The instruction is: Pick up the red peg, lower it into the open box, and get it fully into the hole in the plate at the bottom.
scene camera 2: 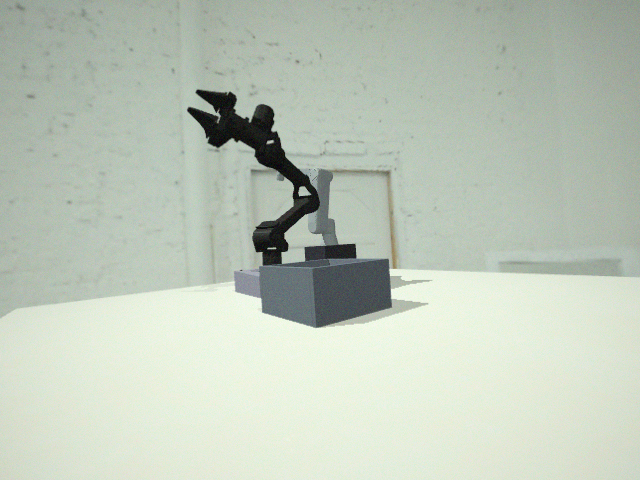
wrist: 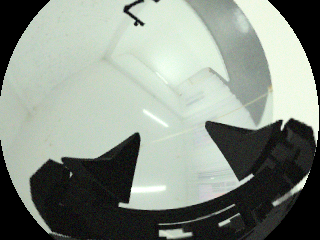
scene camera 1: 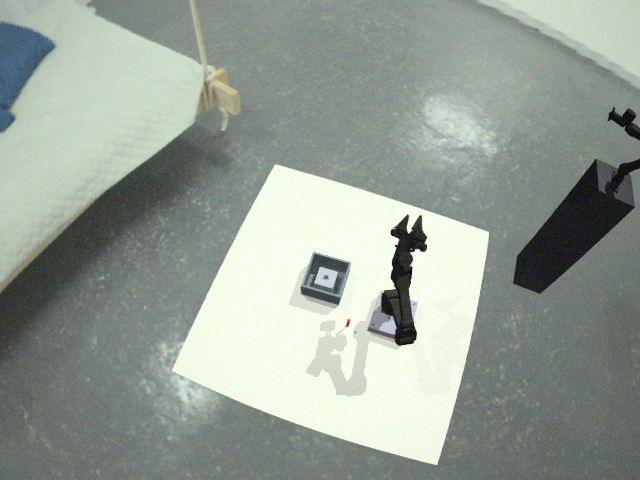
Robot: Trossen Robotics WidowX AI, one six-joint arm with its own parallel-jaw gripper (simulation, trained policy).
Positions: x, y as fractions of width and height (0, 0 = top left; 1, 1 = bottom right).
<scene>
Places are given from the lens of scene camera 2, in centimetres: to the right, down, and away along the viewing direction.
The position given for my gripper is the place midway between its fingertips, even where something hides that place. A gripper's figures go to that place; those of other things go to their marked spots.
my gripper (scene camera 2: 0.30, 0.21): -32, -36, 80
grey box (scene camera 2: 0.50, 0.61): 0, 9, 52
</scene>
